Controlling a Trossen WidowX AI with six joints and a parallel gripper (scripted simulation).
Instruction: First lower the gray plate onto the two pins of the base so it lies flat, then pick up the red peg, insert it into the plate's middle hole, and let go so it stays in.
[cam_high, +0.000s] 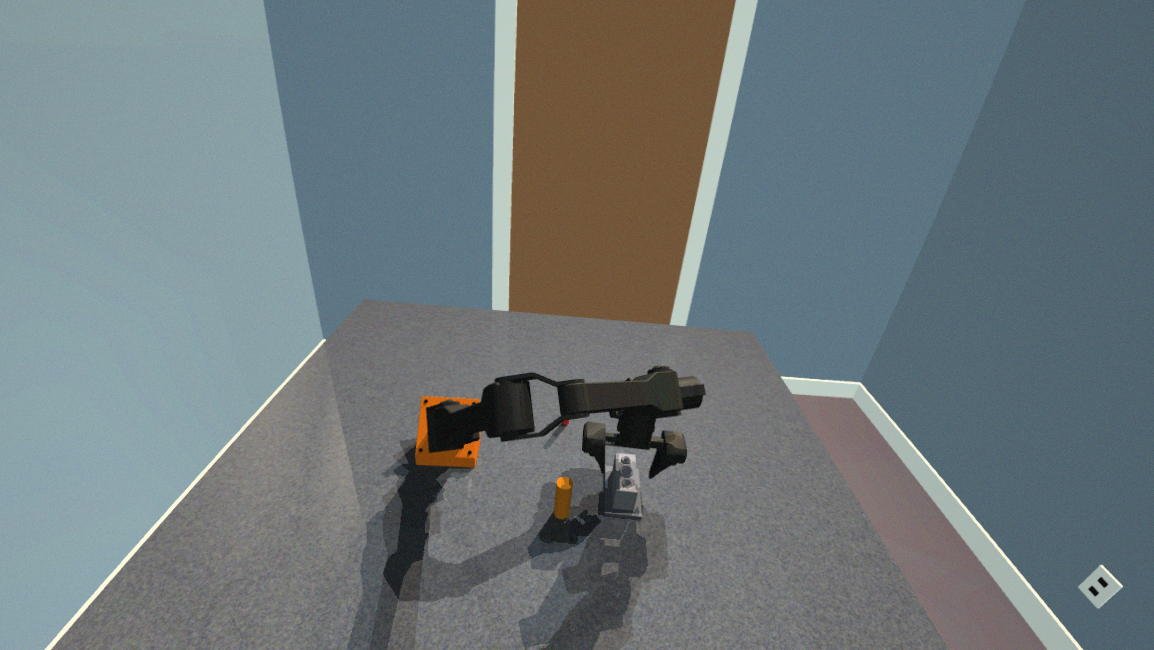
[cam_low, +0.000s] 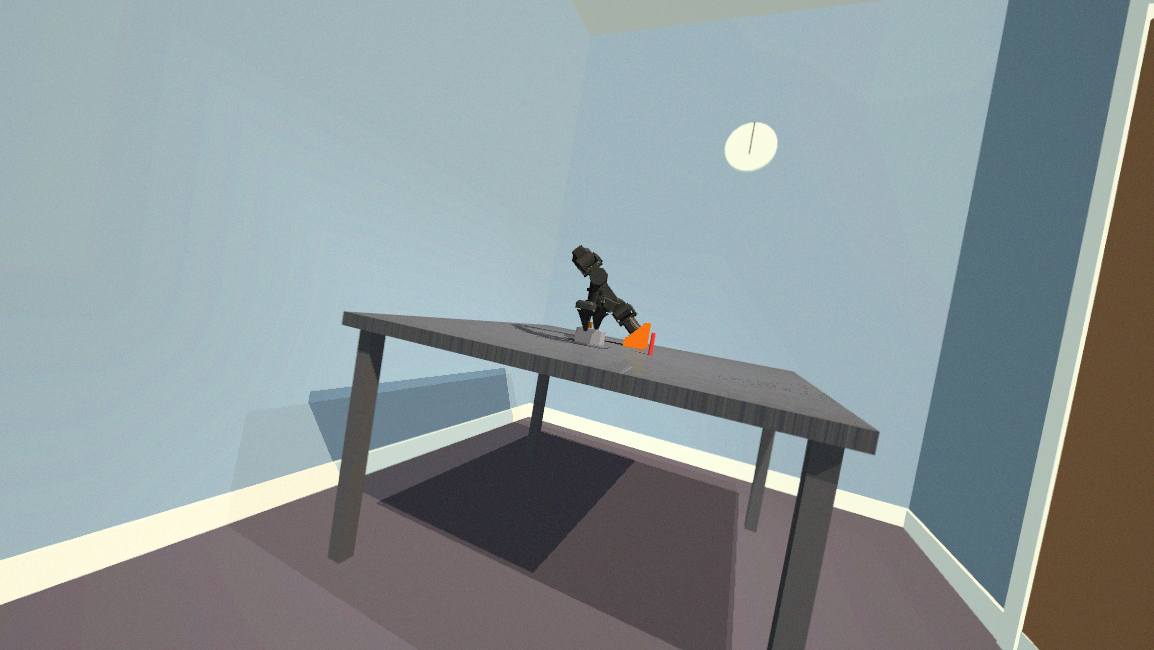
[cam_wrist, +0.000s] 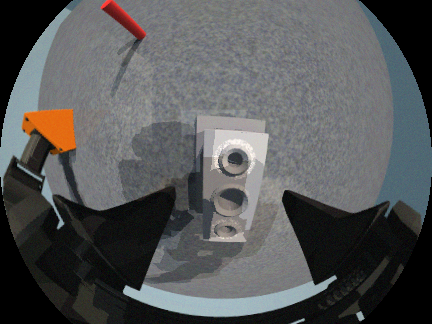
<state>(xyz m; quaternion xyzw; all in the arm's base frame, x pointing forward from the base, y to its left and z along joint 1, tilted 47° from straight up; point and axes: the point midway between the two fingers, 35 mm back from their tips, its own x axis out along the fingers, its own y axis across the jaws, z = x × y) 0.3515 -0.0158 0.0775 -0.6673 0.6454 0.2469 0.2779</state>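
My gripper tip is now right at the gray plate. Also, from my gripper tip: base (40 mm below); red peg (190 mm to the left, 120 mm behind, 10 mm below); orange cylinder (120 mm behind, 60 mm to the right, 10 mm below).
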